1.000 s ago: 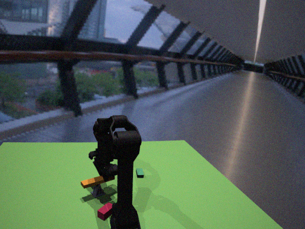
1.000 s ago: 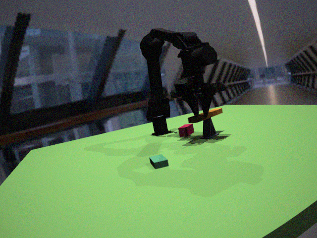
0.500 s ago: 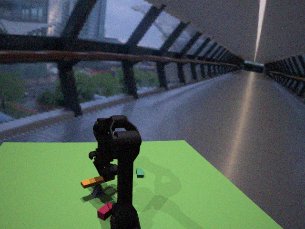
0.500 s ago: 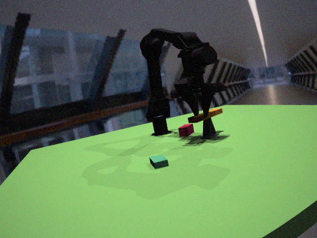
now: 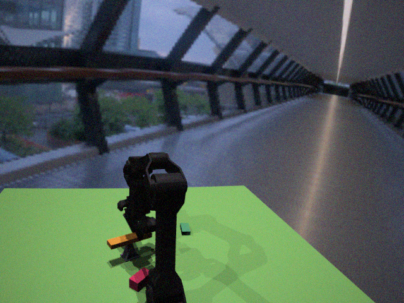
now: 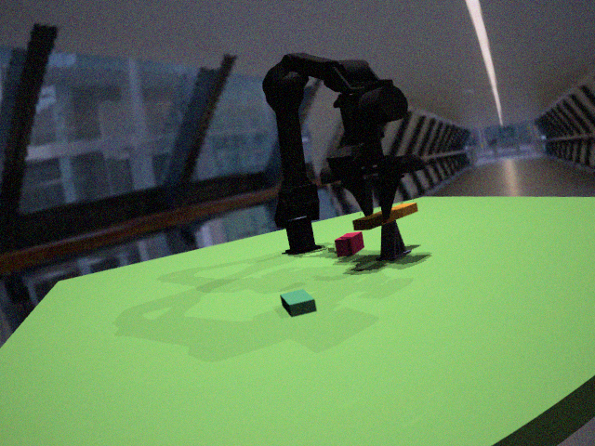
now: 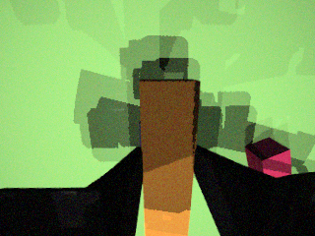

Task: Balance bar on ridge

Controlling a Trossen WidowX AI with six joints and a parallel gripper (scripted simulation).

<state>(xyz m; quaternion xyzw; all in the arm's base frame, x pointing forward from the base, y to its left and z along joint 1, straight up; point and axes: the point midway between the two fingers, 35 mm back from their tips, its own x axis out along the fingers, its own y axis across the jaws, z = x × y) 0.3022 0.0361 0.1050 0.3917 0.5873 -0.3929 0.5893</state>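
Now: the orange bar 10 mm behind my gripper tip and 30 mm to the left of it. Round my gripper tip: red block: 150 mm behind, 10 mm to the left, 50 mm below; teal block: 130 mm ahead, 210 mm to the right, 60 mm below.
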